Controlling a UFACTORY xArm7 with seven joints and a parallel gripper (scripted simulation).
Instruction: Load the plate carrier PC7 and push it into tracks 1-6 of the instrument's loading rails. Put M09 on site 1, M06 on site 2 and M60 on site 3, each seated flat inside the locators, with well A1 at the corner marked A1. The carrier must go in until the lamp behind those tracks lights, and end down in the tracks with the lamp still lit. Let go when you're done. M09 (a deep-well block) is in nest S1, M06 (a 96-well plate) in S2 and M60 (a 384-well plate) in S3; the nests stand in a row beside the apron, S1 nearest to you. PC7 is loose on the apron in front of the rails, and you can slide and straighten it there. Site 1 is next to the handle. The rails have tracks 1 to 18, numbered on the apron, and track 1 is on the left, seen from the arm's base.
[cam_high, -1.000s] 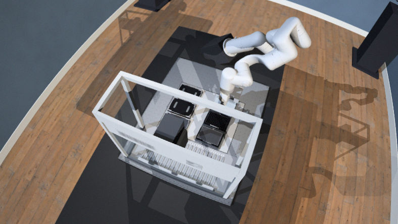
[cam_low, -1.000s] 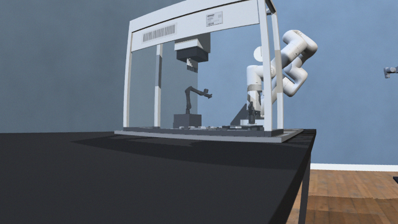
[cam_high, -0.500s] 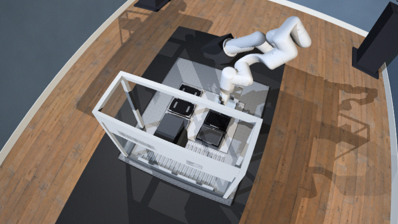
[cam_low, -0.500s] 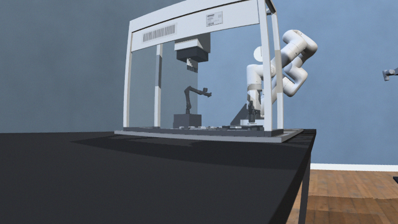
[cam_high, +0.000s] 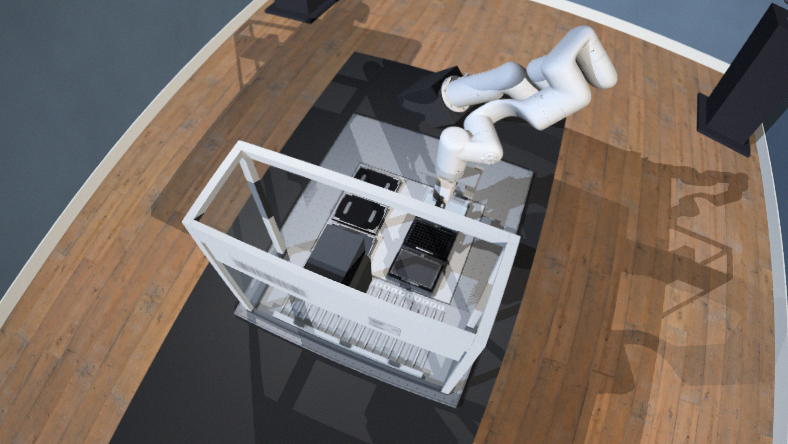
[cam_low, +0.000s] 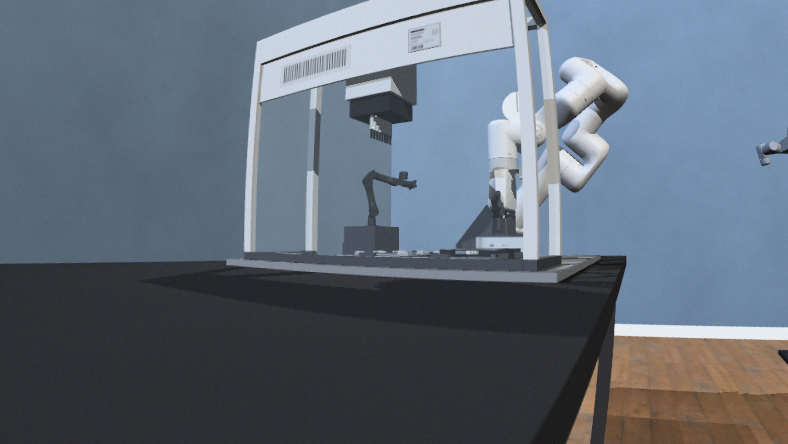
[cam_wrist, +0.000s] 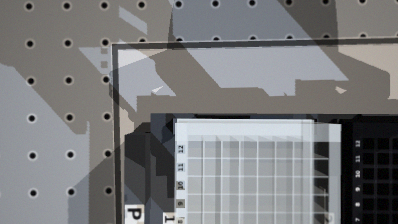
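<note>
My hand is 40 mm above the white deep-well block M09. Also, from my hand: corner post: 470 mm ahead, 230 mm to the left, 180 mm above; dark plate carrier PC7: 100 mm ahead, 50 mm below, 10 mm to the left.
</note>
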